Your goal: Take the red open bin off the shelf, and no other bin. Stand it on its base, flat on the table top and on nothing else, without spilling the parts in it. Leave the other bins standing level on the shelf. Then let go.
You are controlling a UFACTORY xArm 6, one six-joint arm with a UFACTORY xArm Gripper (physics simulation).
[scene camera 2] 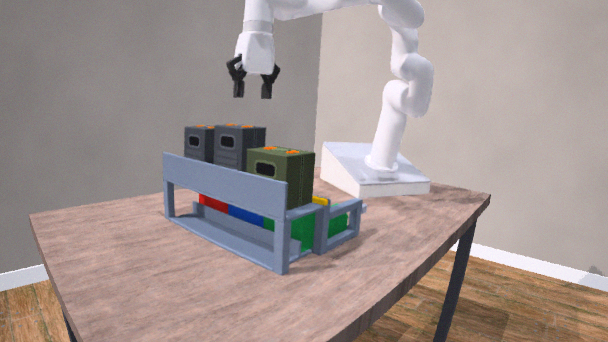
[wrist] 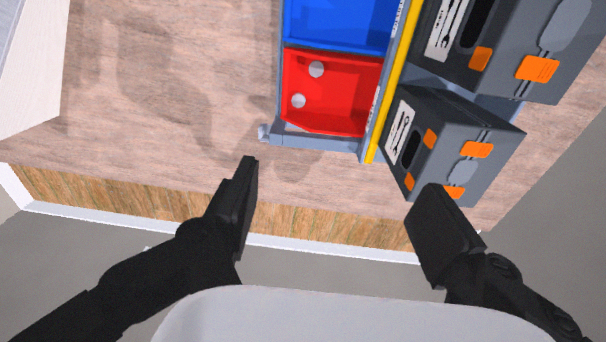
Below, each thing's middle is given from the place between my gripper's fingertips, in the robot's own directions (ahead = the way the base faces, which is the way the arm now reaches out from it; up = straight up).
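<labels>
From my hand, the red open bin (wrist: 338, 102) is 2 cm to the right, 2 cm ahead and 25 cm below. The green bin (scene camera 2: 302, 229) is 21 cm to the left of my hand and 3 cm ahead of it, and it too is 25 cm below it.
</labels>
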